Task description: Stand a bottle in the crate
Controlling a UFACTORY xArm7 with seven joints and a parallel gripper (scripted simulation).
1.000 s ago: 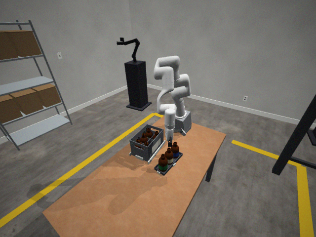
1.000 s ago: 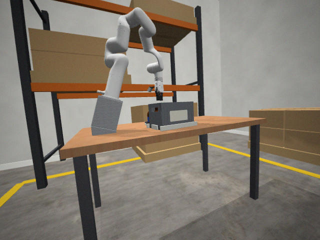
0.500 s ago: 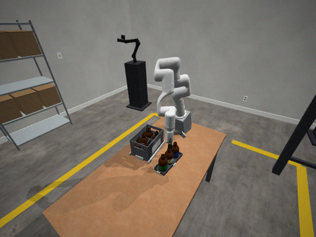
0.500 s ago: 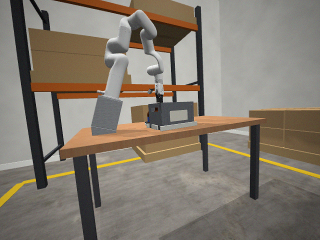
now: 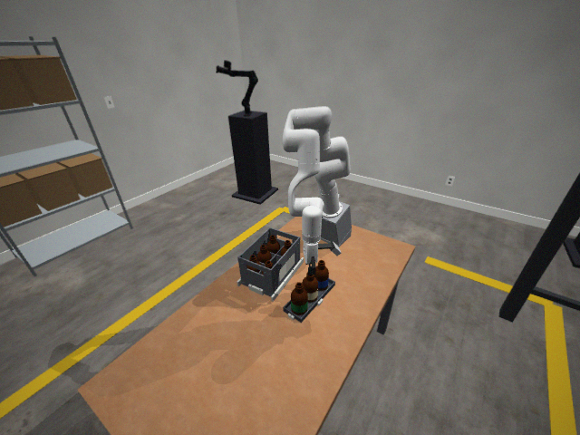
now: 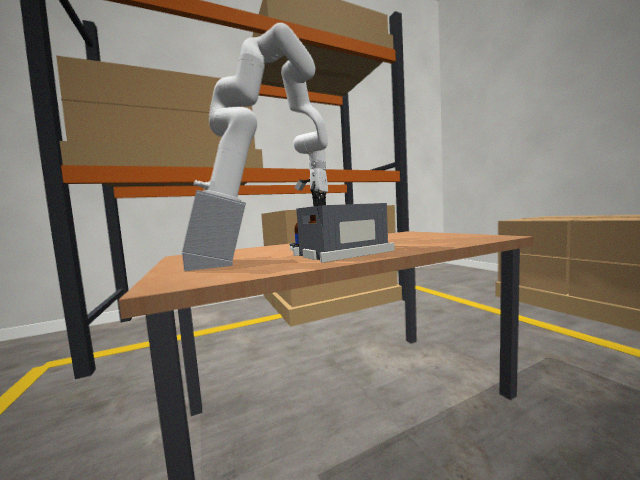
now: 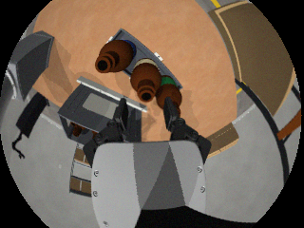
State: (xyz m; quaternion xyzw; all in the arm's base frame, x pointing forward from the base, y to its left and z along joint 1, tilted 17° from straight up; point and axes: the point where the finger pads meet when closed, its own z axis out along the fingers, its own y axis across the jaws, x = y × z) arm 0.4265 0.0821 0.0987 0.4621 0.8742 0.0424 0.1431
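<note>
Right now the bottle is 110 mm below my hand. Round my hand: crate 240 mm to the right, 110 mm below, 60 mm behind; then dark tray 180 mm below.
</note>
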